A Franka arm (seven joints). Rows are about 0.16 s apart.
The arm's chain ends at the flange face. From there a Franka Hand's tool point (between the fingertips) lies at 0.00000 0.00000 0.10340 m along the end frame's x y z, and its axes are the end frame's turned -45 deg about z.
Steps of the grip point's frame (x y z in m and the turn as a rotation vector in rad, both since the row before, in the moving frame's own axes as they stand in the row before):
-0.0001, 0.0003, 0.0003, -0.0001, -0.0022, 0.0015
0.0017, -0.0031, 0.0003, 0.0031, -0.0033, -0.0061
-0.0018, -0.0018, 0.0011, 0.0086, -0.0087, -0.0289
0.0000, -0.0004, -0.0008, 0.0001, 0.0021, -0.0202
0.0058, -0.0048, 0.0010, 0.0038, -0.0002, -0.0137
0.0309, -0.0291, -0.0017, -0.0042, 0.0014, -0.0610
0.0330, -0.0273, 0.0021, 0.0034, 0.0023, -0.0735
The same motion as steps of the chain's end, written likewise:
0.0003, 0.0001, 0.0003, -0.0016, -0.0015, 0.0015
-0.0005, -0.0034, 0.0003, -0.0001, -0.0045, -0.0061
-0.0013, 0.0000, 0.0011, -0.0001, -0.0122, -0.0289
-0.0004, -0.0001, -0.0008, 0.0016, 0.0014, -0.0202
0.0010, -0.0072, 0.0010, 0.0025, -0.0028, -0.0137
0.0009, -0.0426, -0.0017, -0.0020, 0.0040, -0.0610
0.0041, -0.0422, 0.0021, 0.0040, -0.0008, -0.0735

